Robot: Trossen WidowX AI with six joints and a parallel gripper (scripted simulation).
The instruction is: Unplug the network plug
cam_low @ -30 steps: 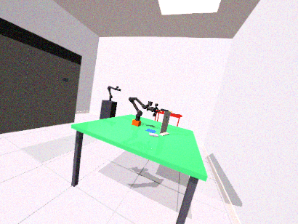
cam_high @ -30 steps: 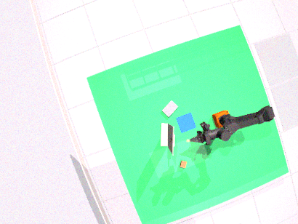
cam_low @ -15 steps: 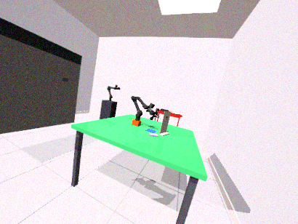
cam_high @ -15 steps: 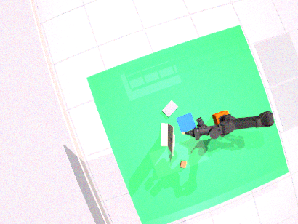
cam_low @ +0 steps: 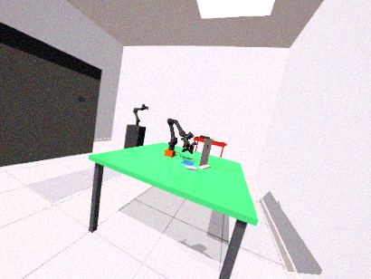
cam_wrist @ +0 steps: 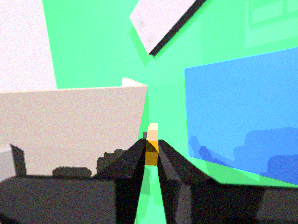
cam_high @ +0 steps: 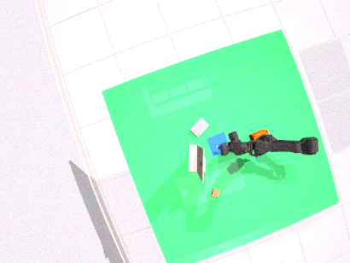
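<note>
Right now my gripper tip is 110 mm above the blue marked square and 30 mm past it. Also, from my gripper tip: flat white tile (150 mm to the right, 100 mm below, 30 mm ahead); then yellow network plug (right at my gripper tip); then upright panel (140 mm ahead, 30 mm above, 10 mm to the left).
</note>
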